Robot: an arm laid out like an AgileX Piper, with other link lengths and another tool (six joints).
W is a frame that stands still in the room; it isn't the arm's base.
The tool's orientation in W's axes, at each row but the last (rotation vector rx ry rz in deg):
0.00 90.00 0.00
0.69 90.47 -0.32
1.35 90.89 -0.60
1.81 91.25 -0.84
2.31 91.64 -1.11
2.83 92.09 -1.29
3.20 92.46 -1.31
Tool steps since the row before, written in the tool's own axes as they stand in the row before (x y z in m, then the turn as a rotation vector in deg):
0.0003 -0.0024 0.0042 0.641 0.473 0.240
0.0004 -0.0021 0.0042 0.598 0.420 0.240
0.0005 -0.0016 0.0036 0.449 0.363 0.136
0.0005 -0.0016 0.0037 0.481 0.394 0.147
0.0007 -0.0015 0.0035 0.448 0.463 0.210
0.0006 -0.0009 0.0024 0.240 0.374 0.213
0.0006 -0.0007 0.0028 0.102 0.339 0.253
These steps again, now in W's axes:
0.0042 -0.0024 -0.0003 0.240 0.473 -0.641
0.0042 -0.0021 -0.0004 0.240 0.420 -0.598
0.0036 -0.0017 -0.0006 0.137 0.364 -0.448
0.0036 -0.0017 -0.0006 0.148 0.395 -0.480
0.0034 -0.0016 -0.0008 0.215 0.461 -0.448
0.0023 -0.0010 -0.0007 0.221 0.368 -0.242
0.0027 -0.0008 -0.0007 0.265 0.328 -0.106

